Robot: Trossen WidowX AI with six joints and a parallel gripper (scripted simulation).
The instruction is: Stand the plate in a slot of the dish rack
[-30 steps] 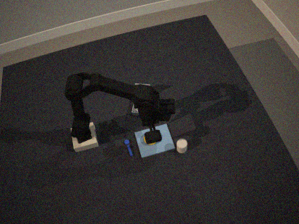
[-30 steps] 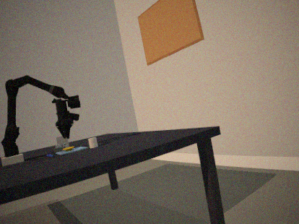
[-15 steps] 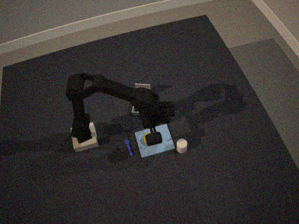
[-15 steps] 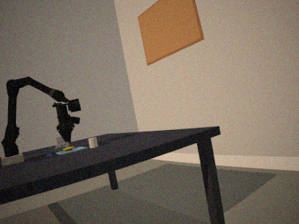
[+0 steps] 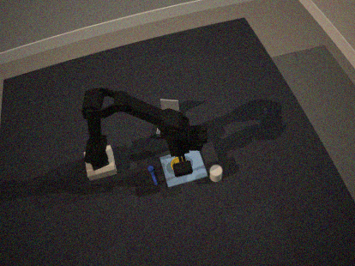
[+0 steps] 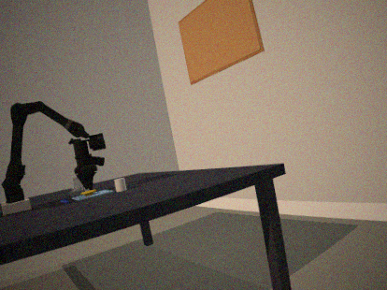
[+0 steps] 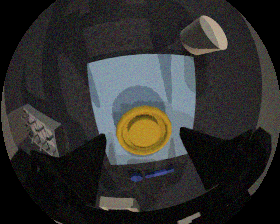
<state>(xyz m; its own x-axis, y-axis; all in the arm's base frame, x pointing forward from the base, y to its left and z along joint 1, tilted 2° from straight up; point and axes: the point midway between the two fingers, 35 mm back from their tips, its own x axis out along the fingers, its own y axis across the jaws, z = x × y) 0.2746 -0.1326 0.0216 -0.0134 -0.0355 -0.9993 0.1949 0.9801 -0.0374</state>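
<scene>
My gripper tip is now 10 mm above the yellow plate. The rest, counted from my gripper tip: white cup 100 mm ahead, 100 mm to the right; blue spoon 110 mm behind, 10 mm to the left, 20 mm below; grey wire dish rack 30 mm ahead, 200 mm to the left.
</scene>
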